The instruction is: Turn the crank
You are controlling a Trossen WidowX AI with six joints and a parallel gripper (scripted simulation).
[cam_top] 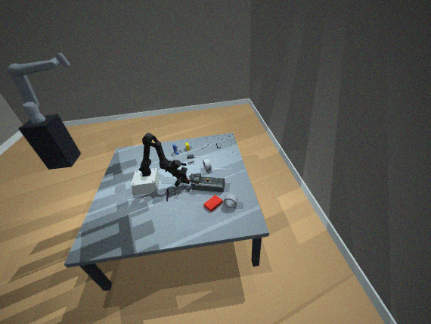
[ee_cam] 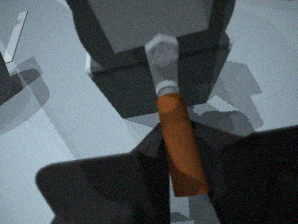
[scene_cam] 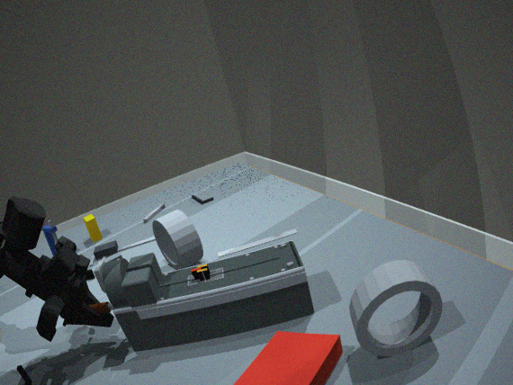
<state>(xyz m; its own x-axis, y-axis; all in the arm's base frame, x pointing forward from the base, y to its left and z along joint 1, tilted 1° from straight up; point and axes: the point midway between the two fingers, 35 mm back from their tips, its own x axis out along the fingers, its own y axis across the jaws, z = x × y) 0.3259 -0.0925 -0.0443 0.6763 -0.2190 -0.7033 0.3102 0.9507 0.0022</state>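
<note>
Now: the brown handle 20 mm behind my gripper tip, 10 mm to the left of it and 30 mm above it. Round my gripper tip: yellow block (20 mm behind, 550 mm to the left); then blue clamp (140 mm behind, 500 mm to the left, 20 mm above); then red pointer (150 mm ahead, 40 mm to the right, 50 mm above).
</note>
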